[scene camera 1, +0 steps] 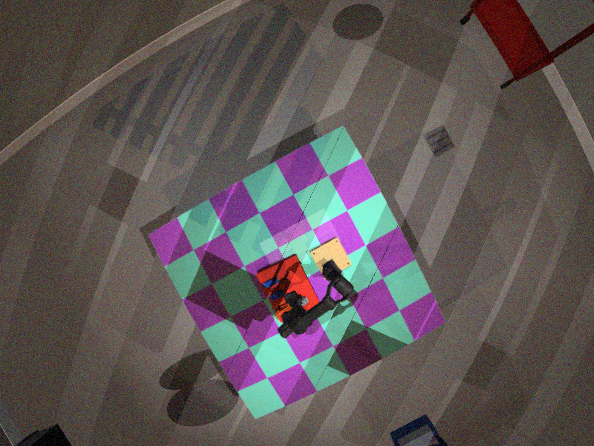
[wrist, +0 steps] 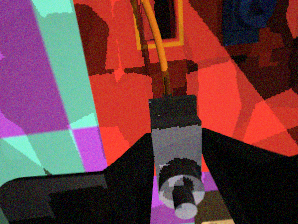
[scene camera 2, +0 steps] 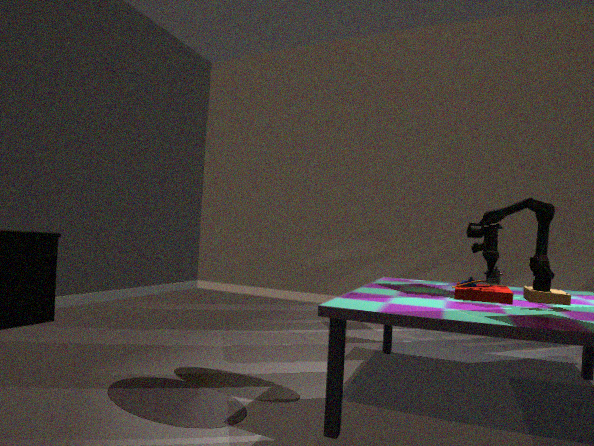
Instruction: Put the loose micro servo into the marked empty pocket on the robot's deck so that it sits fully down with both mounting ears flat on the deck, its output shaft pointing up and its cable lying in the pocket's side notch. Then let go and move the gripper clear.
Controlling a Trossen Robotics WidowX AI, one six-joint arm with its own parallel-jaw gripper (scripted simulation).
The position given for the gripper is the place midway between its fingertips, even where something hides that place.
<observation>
In view: the gripper (wrist: 174, 137) and a red deck (scene camera 1: 291, 276).
The red deck also shows in the wrist view (wrist: 239, 88).
</observation>
